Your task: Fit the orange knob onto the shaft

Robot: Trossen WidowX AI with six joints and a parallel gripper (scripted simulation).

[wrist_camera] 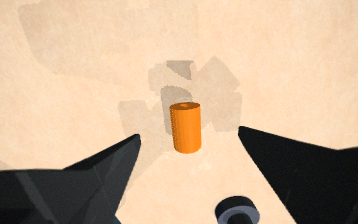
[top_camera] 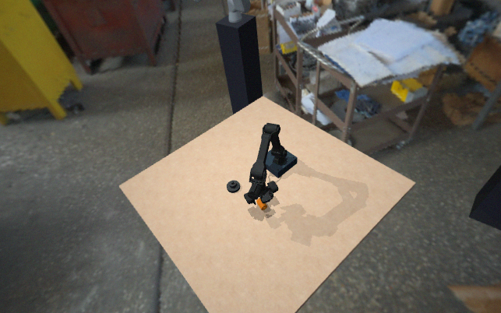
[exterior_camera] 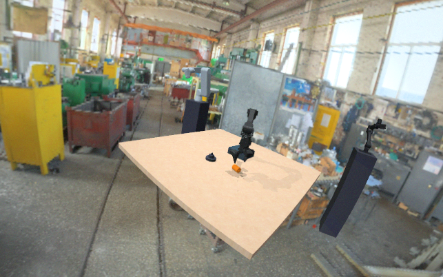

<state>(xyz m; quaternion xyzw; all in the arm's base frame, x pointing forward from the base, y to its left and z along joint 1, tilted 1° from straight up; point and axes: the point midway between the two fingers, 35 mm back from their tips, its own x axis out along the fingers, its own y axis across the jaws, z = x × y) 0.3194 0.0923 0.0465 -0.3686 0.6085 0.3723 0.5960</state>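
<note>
Right now the orange knob is 1 cm behind my gripper tip, 2 cm to the right of it and 6 cm below it. Round my gripper tip: pedestal (2 cm behind, 24 cm to the right, 4 cm below).
</note>
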